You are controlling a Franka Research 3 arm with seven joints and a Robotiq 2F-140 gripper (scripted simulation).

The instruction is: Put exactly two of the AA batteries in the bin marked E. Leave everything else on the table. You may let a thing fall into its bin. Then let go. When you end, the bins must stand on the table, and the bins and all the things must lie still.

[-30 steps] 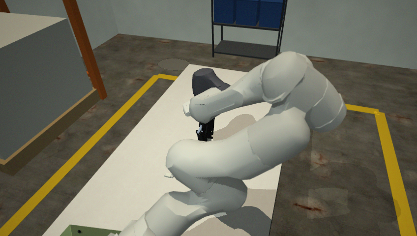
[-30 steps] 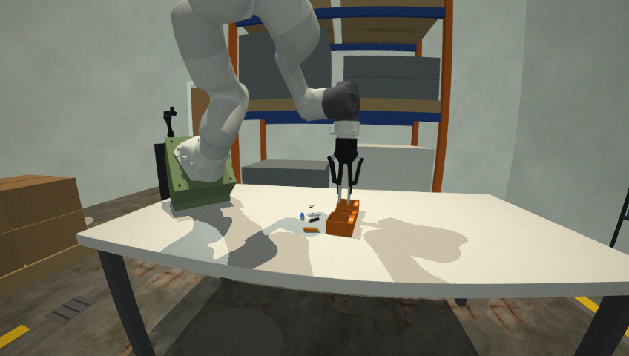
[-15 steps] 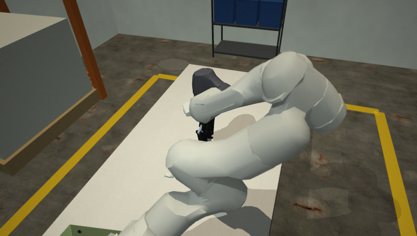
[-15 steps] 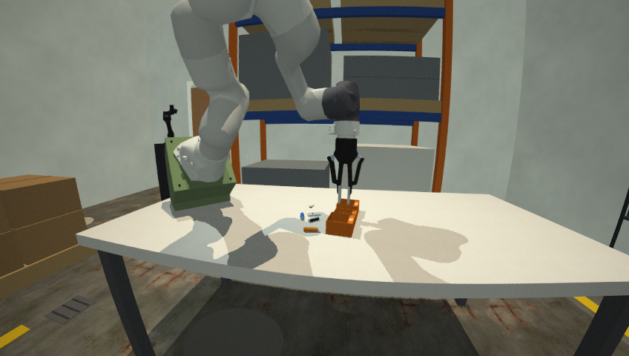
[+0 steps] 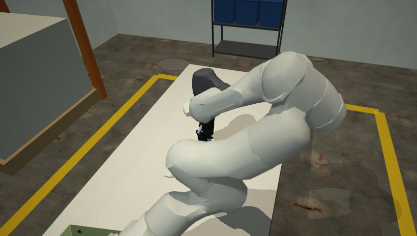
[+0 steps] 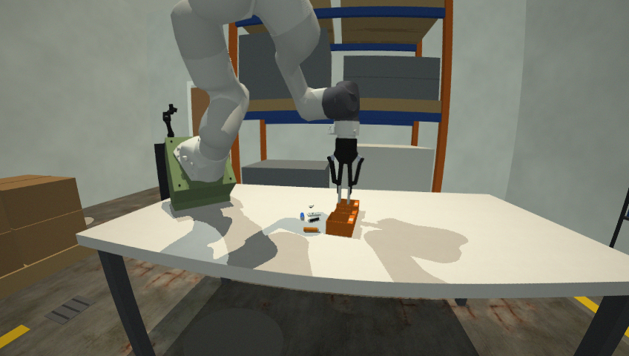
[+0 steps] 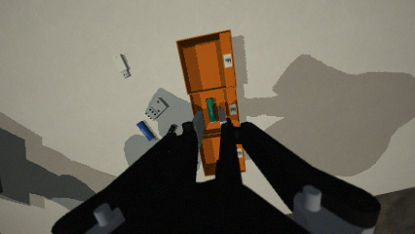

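Now: the orange AA battery 110 mm behind my hand, 100 mm to the right of it and 90 mm below it. Also, from my hand: orange bin row (10 mm ahead, 80 mm below); black stick (110 mm behind, 20 mm to the right, 100 mm below); green AA battery (90 mm below).
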